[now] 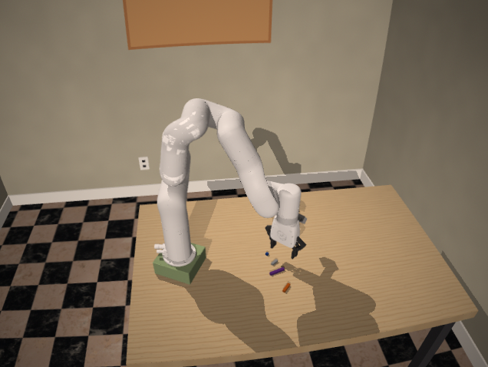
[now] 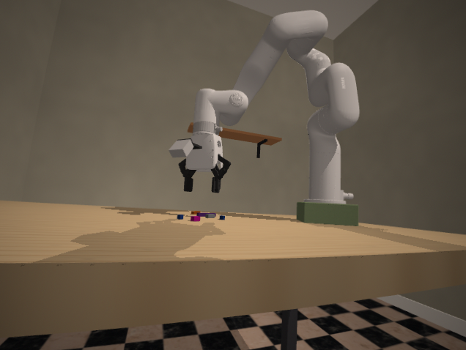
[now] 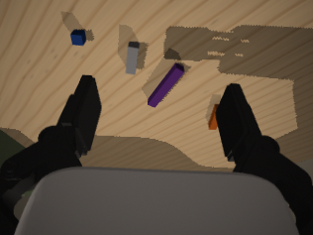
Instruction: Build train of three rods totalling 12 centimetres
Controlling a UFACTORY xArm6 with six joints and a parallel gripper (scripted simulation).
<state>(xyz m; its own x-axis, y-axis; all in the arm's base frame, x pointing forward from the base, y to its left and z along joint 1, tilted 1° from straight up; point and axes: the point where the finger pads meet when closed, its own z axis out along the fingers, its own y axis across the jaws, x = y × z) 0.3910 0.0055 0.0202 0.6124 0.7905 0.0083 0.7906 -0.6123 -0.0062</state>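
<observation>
The magenta rod is 120 mm to the left of my hand, 70 mm below it and 20 mm ahead of it. From my hand the other things lie so: grey rod: 70 mm below, 30 mm behind, 10 mm to the left; orange rod: 120 mm to the right, 70 mm below; purple rod: 70 mm below, 40 mm to the right, 20 mm behind.
</observation>
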